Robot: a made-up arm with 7 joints.
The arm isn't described. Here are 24 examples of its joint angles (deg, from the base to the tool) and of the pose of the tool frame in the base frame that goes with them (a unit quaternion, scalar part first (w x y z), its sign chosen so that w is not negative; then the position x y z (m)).
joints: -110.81 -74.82 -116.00 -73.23 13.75 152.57 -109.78
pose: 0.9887 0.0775 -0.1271 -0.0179 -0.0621 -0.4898 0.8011
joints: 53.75 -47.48 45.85 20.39 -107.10 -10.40 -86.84
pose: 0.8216 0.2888 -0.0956 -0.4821 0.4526 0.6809 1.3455
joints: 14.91 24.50 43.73 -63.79 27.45 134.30 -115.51
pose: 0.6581 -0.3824 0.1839 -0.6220 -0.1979 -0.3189 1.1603
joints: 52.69 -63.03 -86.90 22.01 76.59 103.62 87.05
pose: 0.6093 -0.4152 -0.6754 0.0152 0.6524 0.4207 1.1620
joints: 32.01 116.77 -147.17 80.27 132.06 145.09 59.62
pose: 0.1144 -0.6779 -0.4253 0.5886 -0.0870 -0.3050 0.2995
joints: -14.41 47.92 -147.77 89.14 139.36 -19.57 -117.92
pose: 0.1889 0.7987 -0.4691 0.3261 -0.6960 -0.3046 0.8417
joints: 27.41 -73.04 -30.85 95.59 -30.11 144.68 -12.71
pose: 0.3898 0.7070 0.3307 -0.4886 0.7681 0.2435 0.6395
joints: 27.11 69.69 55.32 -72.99 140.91 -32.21 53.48
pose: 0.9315 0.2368 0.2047 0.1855 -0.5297 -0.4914 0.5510
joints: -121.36 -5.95 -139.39 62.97 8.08 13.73 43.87
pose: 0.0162 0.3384 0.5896 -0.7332 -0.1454 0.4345 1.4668
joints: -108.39 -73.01 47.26 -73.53 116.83 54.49 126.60
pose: 0.3317 -0.1163 -0.9356 -0.0334 -0.5130 -0.5616 1.1499
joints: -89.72 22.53 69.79 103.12 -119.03 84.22 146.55
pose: 0.2400 -0.9481 0.0030 0.2086 0.4203 0.2751 1.0899
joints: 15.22 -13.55 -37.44 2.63 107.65 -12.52 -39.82
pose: 0.3328 0.5269 0.7309 -0.2782 0.4518 0.1418 1.5942
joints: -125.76 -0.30 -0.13 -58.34 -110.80 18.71 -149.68
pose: 0.6354 0.3901 0.5810 0.3265 0.2661 0.3041 1.3957
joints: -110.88 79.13 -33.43 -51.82 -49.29 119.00 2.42
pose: 0.7299 -0.6010 -0.1789 0.2721 0.3968 0.4745 0.6141
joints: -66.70 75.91 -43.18 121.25 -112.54 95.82 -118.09
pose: 0.3942 -0.3121 -0.4371 -0.7457 -0.2038 0.2157 1.2224
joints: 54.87 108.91 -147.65 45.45 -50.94 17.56 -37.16
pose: 0.7009 -0.2624 -0.0625 0.6603 -0.2709 -0.7470 0.1309
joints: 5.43 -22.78 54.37 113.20 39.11 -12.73 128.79
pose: 0.3703 -0.0548 0.6536 0.6578 0.2907 0.3502 0.8434
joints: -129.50 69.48 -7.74 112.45 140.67 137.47 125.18
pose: 0.2384 -0.1298 0.8209 0.5024 0.0789 0.1886 0.9711
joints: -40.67 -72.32 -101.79 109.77 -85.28 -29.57 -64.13
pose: 0.4933 0.8242 0.0853 0.2647 0.0152 -0.6616 0.9801
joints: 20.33 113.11 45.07 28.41 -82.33 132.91 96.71
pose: 0.6232 0.0445 0.3820 0.6810 -0.6927 -0.0947 0.2544
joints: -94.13 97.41 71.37 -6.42 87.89 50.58 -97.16
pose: 0.9065 0.2074 0.3613 0.0685 0.0858 1.0052 0.6235
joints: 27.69 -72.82 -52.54 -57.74 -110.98 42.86 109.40
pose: 0.0734 0.7755 0.3094 0.5454 0.4449 0.6599 0.9869
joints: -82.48 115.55 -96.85 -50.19 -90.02 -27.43 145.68
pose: 0.5983 -0.5807 0.5069 0.2187 0.2038 0.6951 0.3716
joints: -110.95 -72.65 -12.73 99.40 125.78 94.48 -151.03
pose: 0.7196 -0.2921 0.3973 0.4889 -0.2975 -0.3149 0.4392
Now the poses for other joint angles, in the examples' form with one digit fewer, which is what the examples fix.
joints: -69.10 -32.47 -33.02 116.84 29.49 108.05 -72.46
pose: 0.287 -0.462 0.546 0.637 -0.161 -0.575 0.973
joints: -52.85 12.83 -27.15 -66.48 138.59 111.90 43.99
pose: 0.048 0.328 0.942 -0.046 -0.142 0.275 1.483
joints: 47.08 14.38 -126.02 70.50 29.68 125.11 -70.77
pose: 0.036 0.689 -0.723 -0.050 -0.126 -0.398 1.333
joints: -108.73 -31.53 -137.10 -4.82 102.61 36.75 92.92
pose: 0.297 -0.604 0.486 -0.558 -0.315 -0.402 1.584
